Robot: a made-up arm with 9 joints. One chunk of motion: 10 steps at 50 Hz.
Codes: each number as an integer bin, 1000 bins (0 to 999) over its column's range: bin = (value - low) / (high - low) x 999, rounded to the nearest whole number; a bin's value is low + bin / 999 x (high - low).
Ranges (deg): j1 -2..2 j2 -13..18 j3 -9..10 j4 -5..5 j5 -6..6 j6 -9..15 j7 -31..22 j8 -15..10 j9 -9..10
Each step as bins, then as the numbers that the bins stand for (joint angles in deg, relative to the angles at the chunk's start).
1 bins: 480 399 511 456 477 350 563 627 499
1 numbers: -0.08 -0.62 0.72 -0.44 -0.27 -0.59 -1.13 0.69 0.49
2 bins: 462 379 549 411 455 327 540 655 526
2 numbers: -0.15 -1.24 1.44 -0.89 -0.53 -1.14 -2.35 1.39 1.00
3 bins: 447 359 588 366 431 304 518 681 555
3 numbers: -0.21 -1.86 2.18 -1.34 -0.82 -1.70 -3.52 2.04 1.56
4 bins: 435 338 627 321 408 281 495 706 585
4 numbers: -0.26 -2.51 2.92 -1.79 -1.10 -2.25 -4.74 2.67 2.13
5 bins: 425 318 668 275 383 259 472 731 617
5 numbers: -0.30 -3.13 3.70 -2.25 -1.40 -2.78 -5.96 3.29 2.73
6 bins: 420 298 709 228 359 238 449 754 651
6 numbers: -0.32 -3.75 4.48 -2.72 -1.69 -3.28 -7.18 3.87 3.38
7 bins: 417 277 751 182 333 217 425 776 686
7 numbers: -0.33 -4.40 5.28 -3.18 -2.00 -3.79 -8.45 4.42 4.05
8 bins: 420 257 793 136 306 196 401 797 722
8 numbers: -0.32 -5.03 6.08 -3.64 -2.32 -4.29 -9.73 4.94 4.73
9 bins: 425 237 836 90 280 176 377 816 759
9 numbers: -0.30 -5.65 6.90 -4.10 -2.64 -4.77 -11.00 5.42 5.44
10 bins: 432 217 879 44 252 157 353 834 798
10 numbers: -0.27 -6.27 7.72 -4.56 -2.97 -5.23 -12.27 5.87 6.18
